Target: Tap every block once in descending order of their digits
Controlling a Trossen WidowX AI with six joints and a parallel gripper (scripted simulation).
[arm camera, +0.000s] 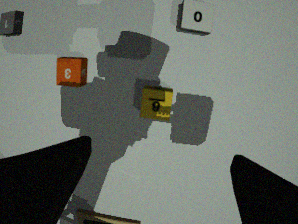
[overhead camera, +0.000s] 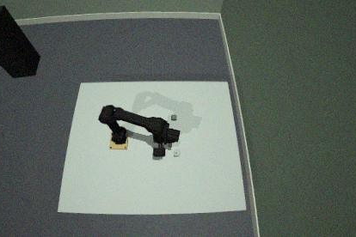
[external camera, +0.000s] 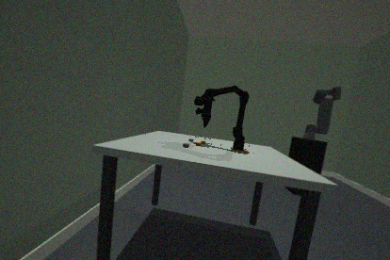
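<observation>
My gripper tip is 110 mm above the yellow block and 10 mm to the right of it. Also, from my gripper tip: orange block 110 mm to the left, 110 mm below, 30 mm ahead; white block 110 mm below, 90 mm ahead, 30 mm to the right; grey block 210 mm to the left, 110 mm below, 110 mm ahead.
</observation>
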